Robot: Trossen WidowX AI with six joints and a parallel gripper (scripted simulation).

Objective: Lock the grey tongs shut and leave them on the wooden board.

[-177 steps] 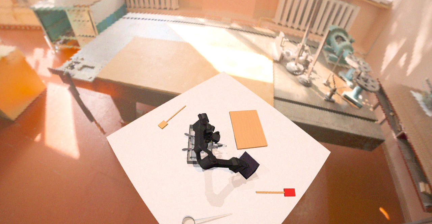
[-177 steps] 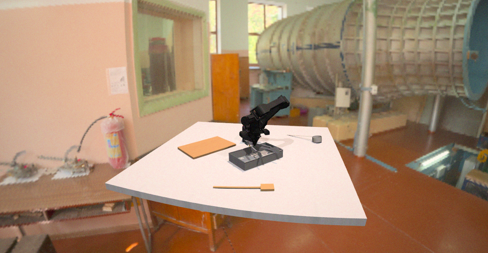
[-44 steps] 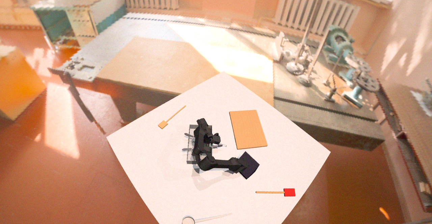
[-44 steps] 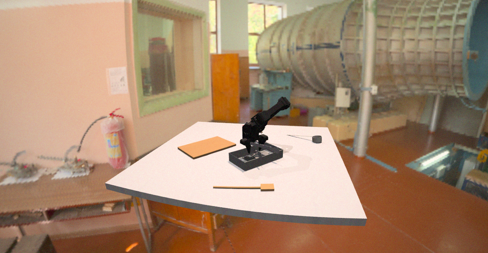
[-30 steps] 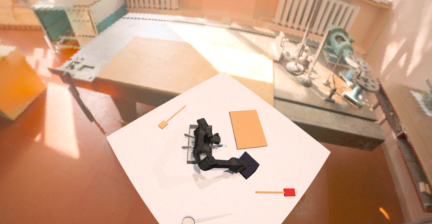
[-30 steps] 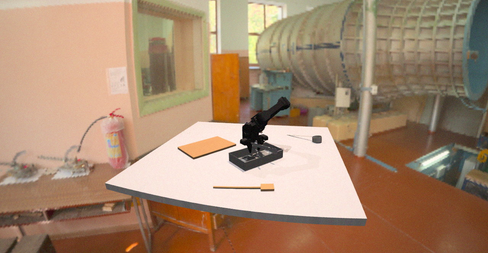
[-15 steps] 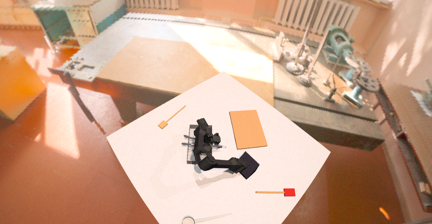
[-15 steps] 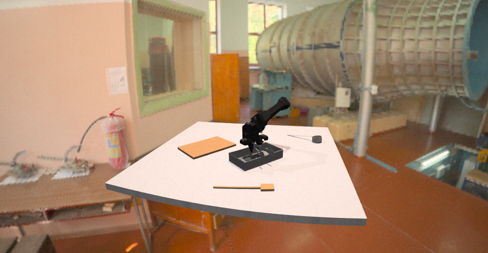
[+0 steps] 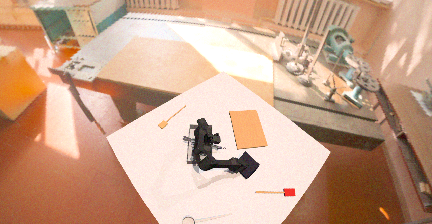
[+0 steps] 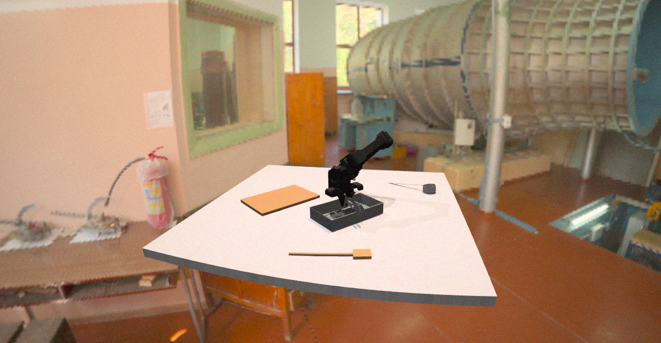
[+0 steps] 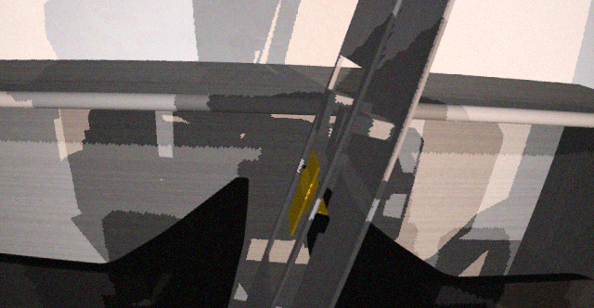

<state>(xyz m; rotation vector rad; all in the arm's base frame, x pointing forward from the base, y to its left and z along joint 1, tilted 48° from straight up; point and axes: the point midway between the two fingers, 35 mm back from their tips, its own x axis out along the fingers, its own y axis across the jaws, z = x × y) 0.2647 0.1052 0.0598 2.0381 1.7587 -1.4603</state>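
Now: the roasting tin 40 mm ahead of my gripper tip and 30 mm to the left of it. The rest, counted from my gripper tip: wooden board (30 mm behind, 370 mm to the right, 20 mm below); then yellow piece (20 mm behind, 20 mm to the right, 40 mm above).
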